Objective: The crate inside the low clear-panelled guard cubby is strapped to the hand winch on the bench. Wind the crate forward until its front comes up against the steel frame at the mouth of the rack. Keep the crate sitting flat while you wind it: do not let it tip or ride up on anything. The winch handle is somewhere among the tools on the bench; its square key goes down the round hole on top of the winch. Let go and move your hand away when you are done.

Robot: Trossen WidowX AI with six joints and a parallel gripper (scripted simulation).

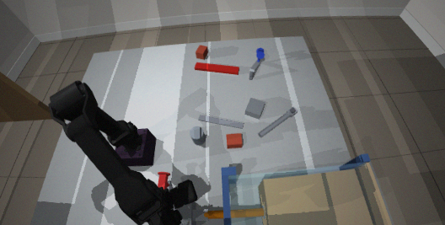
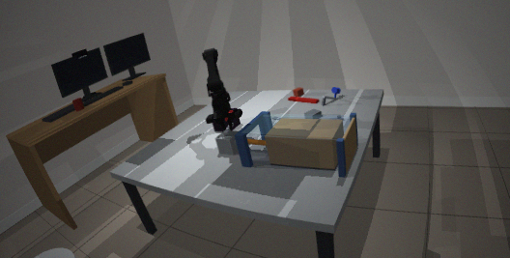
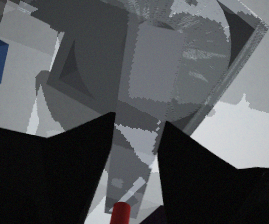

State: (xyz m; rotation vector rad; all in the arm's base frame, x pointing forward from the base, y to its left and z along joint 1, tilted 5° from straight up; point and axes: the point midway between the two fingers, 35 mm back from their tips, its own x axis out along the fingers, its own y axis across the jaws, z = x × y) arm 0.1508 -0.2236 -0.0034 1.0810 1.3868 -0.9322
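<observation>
Now: gripper tip 1 cm past the red-knobbed handle, 2 cm to the right of it and 2 cm below it. The rest, counted from my gripper tip: grey winch 5 cm to the right, 6 cm below; red knob 2 cm behind, 6 cm to the left, 5 cm above; blue steel frame 17 cm ahead, 5 cm to the right, 2 cm above.
</observation>
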